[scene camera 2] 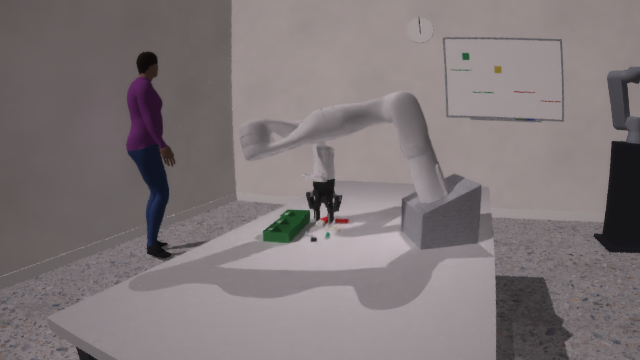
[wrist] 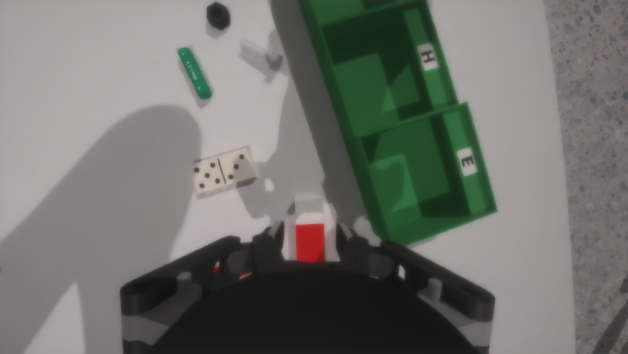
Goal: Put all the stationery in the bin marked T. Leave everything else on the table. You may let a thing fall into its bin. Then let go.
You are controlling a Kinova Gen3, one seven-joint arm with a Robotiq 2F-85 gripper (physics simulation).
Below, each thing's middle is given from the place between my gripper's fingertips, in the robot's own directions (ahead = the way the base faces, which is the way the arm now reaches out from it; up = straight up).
My gripper is now right at the red-and-white eraser (wrist: 309,220). Also, from my hand: green three-compartment bin (scene camera 2: 291,222) 80 mm ahead, 120 mm to the left, 20 mm above.
